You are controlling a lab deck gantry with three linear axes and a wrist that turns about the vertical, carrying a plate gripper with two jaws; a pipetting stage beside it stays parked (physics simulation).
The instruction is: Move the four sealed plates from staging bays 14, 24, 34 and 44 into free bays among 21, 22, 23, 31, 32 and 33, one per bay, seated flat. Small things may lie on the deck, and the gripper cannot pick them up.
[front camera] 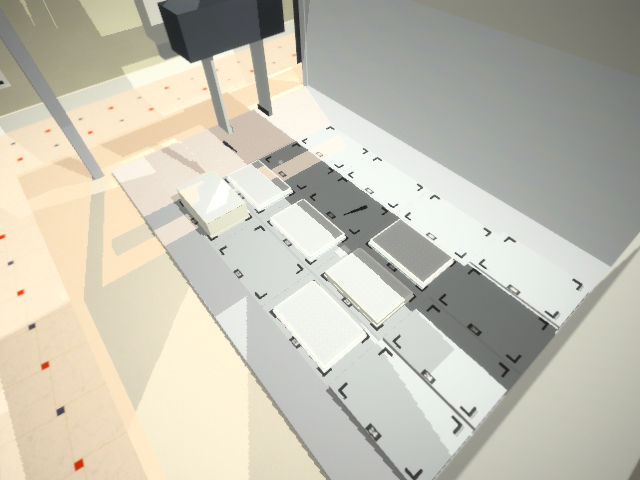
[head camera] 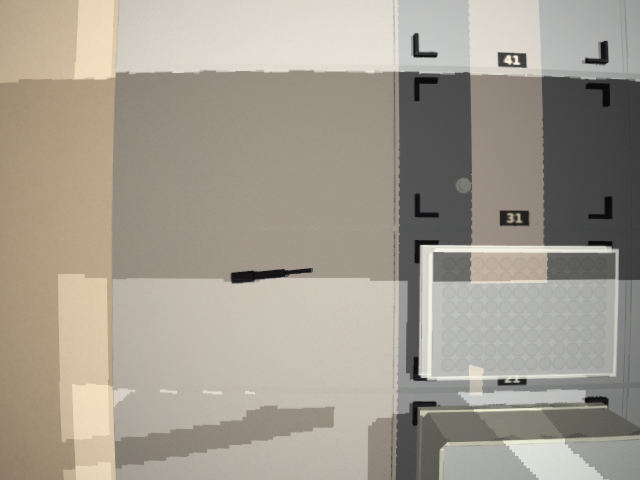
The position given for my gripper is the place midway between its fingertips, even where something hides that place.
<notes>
I see my gripper (front camera: 246, 120), a pale box (front camera: 211, 201), a bay 14 (front camera: 416, 428), a bay 24 (front camera: 468, 374), a bay 34 (front camera: 508, 326) and a bay 44 (front camera: 544, 286).
</notes>
